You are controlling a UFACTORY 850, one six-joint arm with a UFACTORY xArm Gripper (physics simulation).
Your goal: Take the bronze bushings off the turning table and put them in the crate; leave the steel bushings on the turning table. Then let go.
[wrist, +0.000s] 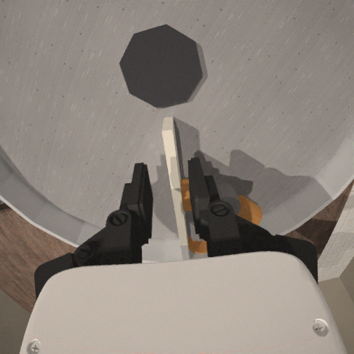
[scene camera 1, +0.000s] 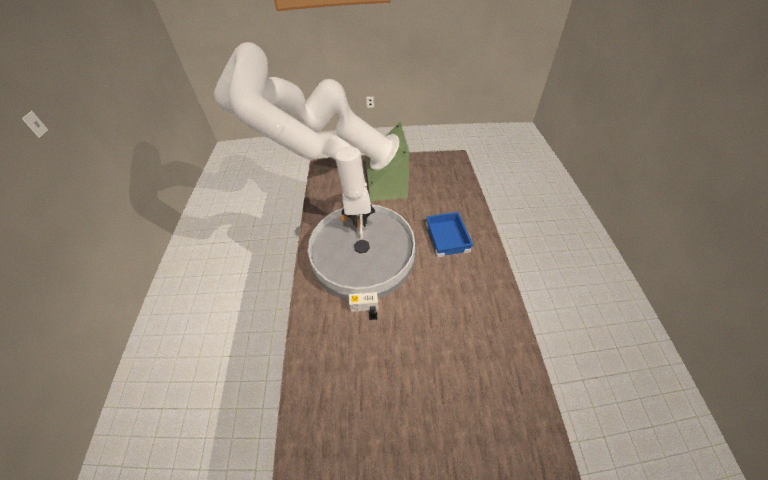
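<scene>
The grey turning table [scene camera 1: 362,270] [wrist: 75,125] has a raised rim and a dark hub [scene camera 1: 361,246] [wrist: 161,66]. My gripper [scene camera 1: 356,224] [wrist: 168,177] is partly open over its back part, with no bushing seen held. In the wrist view, orange-brown bronze bushings [wrist: 186,195] [wrist: 198,246] [wrist: 251,209] show beside and behind the right finger, partly hidden. A grey, probably steel bushing [wrist: 228,190] shows faintly behind that finger. The exact number of bushings is hidden. The blue crate [scene camera 1: 453,250] stands right of the turning table; no bushing shows in it.
A cream bar [scene camera 1: 361,227] [wrist: 170,145] runs from near the hub toward the rim and appears between the separated fingers. A white box [scene camera 1: 363,302] with a yellow label and a small black part [scene camera 1: 372,313] stand at the table's front. The green robot mount [scene camera 1: 390,183] is behind.
</scene>
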